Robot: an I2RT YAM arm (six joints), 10 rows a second.
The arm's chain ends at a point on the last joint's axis. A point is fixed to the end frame.
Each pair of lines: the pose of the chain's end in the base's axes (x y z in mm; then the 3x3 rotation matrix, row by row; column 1 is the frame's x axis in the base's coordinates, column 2 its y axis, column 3 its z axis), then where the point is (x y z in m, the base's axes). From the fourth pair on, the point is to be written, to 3 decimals.
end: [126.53 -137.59 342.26], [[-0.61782 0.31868 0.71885], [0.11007 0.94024 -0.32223], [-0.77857 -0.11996 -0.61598]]
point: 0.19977 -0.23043 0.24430
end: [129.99 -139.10 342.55], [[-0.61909 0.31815 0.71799], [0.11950 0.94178 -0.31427], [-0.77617 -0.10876 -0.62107]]
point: 0.20311 -0.23068 0.24333
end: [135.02 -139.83 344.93], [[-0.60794 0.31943 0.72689], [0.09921 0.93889 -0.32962], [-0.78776 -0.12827 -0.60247]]
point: 0.20957 -0.23388 0.24915
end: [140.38 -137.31 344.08], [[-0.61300 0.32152 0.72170], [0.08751 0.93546 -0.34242], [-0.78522 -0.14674 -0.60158]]
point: 0.214 -0.233 0.249
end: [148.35 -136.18 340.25], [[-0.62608 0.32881 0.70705], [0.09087 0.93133 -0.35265], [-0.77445 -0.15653 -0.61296]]
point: 0.219 -0.233 0.245
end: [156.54 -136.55 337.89], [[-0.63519 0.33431 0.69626], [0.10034 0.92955 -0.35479], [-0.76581 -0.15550 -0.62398]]
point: 0.225 -0.234 0.241
